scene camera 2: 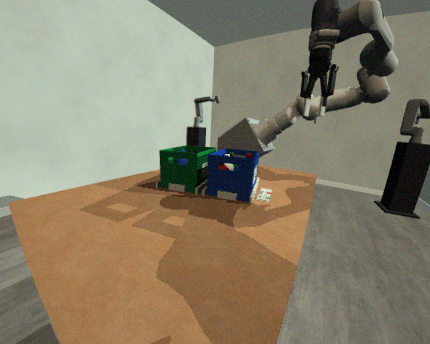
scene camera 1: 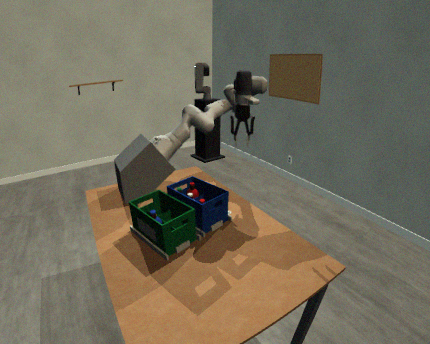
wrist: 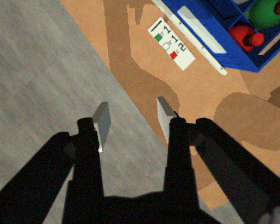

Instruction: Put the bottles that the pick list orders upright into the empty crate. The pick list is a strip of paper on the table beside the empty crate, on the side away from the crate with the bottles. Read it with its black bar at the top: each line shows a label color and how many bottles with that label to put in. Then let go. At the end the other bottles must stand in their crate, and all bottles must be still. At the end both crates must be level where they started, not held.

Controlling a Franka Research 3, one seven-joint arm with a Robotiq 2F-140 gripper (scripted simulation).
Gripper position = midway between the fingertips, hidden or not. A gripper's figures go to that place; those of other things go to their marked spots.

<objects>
My gripper (scene camera 2: pixel 313 116) is 75 cm from the lens. A green crate (scene camera 2: pixel 193 174) is 74 cm from the lens.
</objects>
